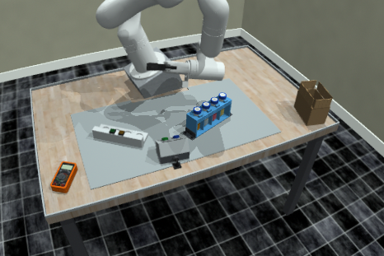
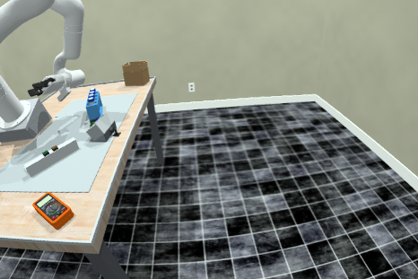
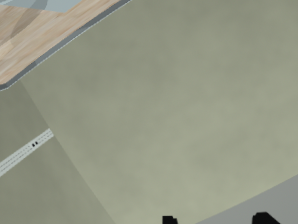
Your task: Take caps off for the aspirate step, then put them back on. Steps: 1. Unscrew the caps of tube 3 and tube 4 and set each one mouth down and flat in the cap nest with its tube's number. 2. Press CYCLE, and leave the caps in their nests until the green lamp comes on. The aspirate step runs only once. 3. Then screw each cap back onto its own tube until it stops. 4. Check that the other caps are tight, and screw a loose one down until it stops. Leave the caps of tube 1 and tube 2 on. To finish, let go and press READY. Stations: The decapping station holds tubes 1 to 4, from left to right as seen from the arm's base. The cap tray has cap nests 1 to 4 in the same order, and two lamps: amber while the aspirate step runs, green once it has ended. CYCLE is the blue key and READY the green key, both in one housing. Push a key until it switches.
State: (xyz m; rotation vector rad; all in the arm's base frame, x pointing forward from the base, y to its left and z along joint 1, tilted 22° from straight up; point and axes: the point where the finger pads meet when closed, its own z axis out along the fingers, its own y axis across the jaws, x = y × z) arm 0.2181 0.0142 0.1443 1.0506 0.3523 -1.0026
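Right now my hand is 200 mm short of the blue-and-white cap, 130 mm to the right of it and 120 mm above it. The rest, counted from my hand: green key: 270 mm ahead, 170 mm below, 30 mm to the right; blue key: 270 mm ahead, 170 mm below, 10 mm to the left; key housing: 290 mm ahead, 180 mm below, 10 mm to the right.
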